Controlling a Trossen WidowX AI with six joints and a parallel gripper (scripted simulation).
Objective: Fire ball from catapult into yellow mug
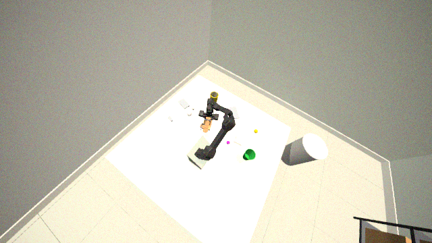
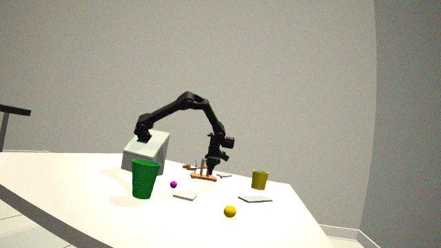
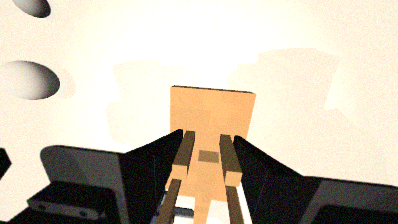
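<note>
Now: the purple ball 7 cm behind my gripper tip, 29 cm to the right of it and 3 cm below it. Round my gripper tip: yellow mug 27 cm ahead, 11 cm to the left, 2 cm below; catapult 7 cm behind, 2 cm to the right, 2 cm above; grey plate 27 cm ahead, 17 cm to the right, 4 cm below.
</note>
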